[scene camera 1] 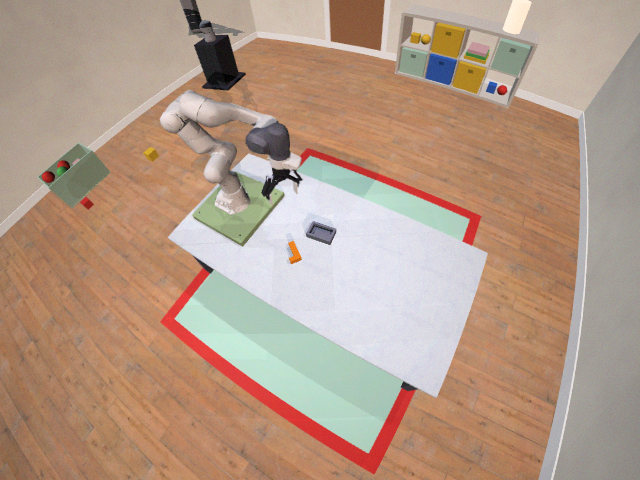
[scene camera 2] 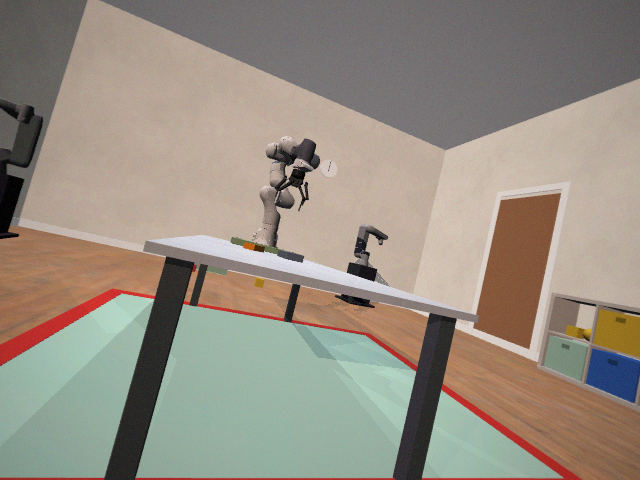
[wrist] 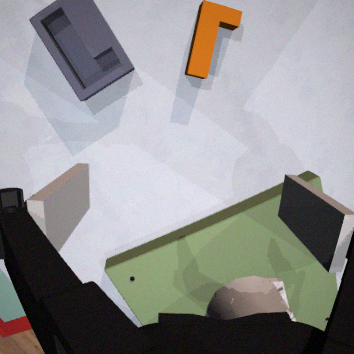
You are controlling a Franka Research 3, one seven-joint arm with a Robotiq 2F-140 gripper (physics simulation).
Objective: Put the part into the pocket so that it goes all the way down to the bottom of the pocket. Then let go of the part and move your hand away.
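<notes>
The part, an orange L-shaped piece, lies flat on the table. The dark grey block beside it has an L-shaped pocket in its top; the pocket's recess shows in the wrist view with no part in it. Block and part are apart. My gripper is wide open and empty, high above the table near the arm's base. In the wrist view, the part and block lie beyond the fingertips, at the top.
The green base plate under the arm stands on the white table, close to the part. In the wrist view it lies partly below the fingers, with a piece of the arm at the bottom. A second robot on a black pedestal stands away from the table.
</notes>
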